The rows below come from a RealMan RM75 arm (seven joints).
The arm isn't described. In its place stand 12 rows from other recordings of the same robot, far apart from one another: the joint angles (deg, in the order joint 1, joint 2, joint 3, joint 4, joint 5, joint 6, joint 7), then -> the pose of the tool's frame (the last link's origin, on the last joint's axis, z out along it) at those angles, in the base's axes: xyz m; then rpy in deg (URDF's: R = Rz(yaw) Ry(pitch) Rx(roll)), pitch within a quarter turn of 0, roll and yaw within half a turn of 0.
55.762, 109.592, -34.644, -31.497, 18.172, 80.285, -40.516 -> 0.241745, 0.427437, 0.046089, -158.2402, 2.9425, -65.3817
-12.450, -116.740, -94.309, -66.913, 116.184, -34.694, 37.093 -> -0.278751, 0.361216, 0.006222, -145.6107, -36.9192, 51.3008
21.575, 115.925, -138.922, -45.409, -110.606, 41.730, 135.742 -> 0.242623, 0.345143, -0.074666, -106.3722, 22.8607, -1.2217
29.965, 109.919, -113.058, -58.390, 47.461, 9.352, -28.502 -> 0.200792, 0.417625, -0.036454, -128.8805, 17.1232, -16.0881
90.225, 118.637, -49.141, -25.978, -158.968, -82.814, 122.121 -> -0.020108, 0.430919, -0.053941, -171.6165, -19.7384, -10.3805
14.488, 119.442, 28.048, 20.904, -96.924, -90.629, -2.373 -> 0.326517, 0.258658, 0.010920, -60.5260, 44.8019, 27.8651
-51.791, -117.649, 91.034, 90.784, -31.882, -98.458, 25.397 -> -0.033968, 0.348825, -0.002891, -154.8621, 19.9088, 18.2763
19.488, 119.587, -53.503, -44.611, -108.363, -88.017, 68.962 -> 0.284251, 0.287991, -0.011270, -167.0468, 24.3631, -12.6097
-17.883, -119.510, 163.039, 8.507, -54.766, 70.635, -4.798 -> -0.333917, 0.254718, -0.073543, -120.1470, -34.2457, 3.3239
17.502, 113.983, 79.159, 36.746, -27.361, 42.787, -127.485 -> 0.288434, 0.348269, -0.030005, -138.5384, 44.8824, -21.9479
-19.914, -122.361, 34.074, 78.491, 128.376, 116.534, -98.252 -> -0.260320, 0.258836, 0.086879, -172.0700, -14.3927, 26.6471
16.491, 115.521, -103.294, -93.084, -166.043, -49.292, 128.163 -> 0.175254, 0.359369, 0.004393, -131.6967, -24.4969, -0.8790
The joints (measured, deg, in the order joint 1, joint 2, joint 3, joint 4, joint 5, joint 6, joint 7), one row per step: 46.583 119.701 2.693 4.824 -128.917 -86.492 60.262; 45.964 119.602 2.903 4.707 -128.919 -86.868 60.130; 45.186 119.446 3.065 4.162 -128.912 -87.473 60.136; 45.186 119.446 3.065 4.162 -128.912 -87.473 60.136; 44.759 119.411 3.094 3.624 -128.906 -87.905 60.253; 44.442 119.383 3.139 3.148 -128.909 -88.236 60.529; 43.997 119.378 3.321 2.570 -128.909 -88.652 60.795; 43.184 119.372 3.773 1.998 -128.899 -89.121 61.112; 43.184 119.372 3.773 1.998 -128.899 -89.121 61.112; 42.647 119.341 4.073 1.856 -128.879 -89.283 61.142; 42.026 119.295 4.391 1.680 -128.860 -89.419 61.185; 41.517 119.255 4.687 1.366 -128.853 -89.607 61.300; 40.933 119.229 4.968 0.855 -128.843 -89.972 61.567; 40.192 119.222 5.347 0.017 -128.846 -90.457 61.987; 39.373 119.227 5.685 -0.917 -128.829 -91.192 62.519; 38.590 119.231 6.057 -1.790 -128.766 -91.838 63.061; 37.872 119.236 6.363 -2.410 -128.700 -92.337 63.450
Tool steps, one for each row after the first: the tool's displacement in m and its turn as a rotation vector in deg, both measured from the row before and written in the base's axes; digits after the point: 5 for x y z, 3 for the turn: 0.00361 -0.00119 0.00175 0.340 0.210 -0.407; 0.00552 -0.00091 0.00331 0.525 0.050 -0.482; 0.00000 0.00000 0.00000 0.000 0.000 0.000; 0.00331 -0.00048 0.00208 0.282 -0.036 -0.236; 0.00263 -0.00019 0.00178 0.123 0.001 -0.274; 0.00335 -0.00035 0.00224 0.262 0.083 -0.411; 0.00530 -0.00115 0.00280 0.390 0.306 -0.904; 0.00000 0.00000 0.00000 0.000 0.000 0.000; 0.00324 -0.00097 0.00131 0.282 0.187 -0.604; 0.00392 -0.00110 0.00149 0.319 0.144 -0.723; 0.00354 -0.00067 0.00178 0.324 0.086 -0.602; 0.00415 -0.00094 0.00236 0.306 0.122 -0.632; 0.00562 -0.00108 0.00333 0.429 0.074 -0.841; 0.00586 -0.00179 0.00377 0.368 0.207 -0.785; 0.00563 -0.00168 0.00367 0.380 0.232 -0.847; 0.00483 -0.00188 0.00276 0.307 0.222 -0.762
